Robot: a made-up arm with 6 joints.
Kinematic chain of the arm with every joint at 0, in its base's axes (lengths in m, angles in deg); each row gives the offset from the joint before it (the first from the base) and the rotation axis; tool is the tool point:
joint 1: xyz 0 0 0.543 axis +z
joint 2: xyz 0.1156 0 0 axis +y
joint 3: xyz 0 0 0.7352 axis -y
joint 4: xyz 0 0 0.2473 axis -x
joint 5: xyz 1.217 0 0 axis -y
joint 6: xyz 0.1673 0 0 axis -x
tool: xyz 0 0 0
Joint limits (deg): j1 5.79..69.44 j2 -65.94..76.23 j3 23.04..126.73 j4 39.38..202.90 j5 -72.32..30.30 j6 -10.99..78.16
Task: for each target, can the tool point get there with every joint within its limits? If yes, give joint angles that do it. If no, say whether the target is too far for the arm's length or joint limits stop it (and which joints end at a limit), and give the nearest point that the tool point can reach.
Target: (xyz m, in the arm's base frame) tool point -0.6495 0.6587 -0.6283
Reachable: no: joint limits stop it (at a limit: joint 1, joint 2, joint 3, joint 4, joint 5) | nearest point -1.7038 -0.1104 0.1801 | short by 1.535 m
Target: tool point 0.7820 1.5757 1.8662
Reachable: yes | joints 64.00 37.47 58.91 108.15 -4.38 65.33
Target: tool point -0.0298 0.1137 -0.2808
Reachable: no: joint limits stop it (at a limit: joint 1, joint 2, joint 3, joint 4, joint 5) | nearest point 0.6877 1.5456 -0.2227 | short by 1.603 m
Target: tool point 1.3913 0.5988 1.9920
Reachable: yes | joints 27.71 63.14 105.06 127.68 -61.91 22.80
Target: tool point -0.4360 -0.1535 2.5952
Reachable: yes | joints 20.79 -22.71 69.40 110.71 4.11 29.42
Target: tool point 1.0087 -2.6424 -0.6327
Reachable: no: too far | nearest point -0.4695 -1.6652 0.2592 | short by 1.984 m
